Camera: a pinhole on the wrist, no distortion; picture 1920 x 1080 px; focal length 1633.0 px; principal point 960.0 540.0 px. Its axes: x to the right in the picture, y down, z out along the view. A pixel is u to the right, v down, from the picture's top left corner.
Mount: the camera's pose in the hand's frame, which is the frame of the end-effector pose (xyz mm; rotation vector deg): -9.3 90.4 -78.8 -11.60 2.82 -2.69
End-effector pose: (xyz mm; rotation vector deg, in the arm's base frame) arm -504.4 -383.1 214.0 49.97 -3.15 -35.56
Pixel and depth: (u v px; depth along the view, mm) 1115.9 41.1 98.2
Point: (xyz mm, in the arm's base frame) -468.7 -362.8 286.7
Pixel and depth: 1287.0 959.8 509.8
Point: -360.9 -570.2 673.1
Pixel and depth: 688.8 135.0 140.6
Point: -504.0 -374.7 325.5
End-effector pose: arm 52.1 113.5 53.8 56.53 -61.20 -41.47
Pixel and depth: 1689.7 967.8 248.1
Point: -41.2 48.0 301.2
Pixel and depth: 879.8 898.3 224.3
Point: -69.1 153.8 240.3
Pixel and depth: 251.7 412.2 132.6
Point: -17.7 193.0 140.6
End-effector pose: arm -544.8 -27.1 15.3 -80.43 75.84 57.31
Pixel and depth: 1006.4 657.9 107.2
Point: -662.6 -1.6 -1.3
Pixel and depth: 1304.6 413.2 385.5
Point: -659.3 245.4 -156.1
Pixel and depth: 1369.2 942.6 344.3
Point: -764.4 183.2 -158.1
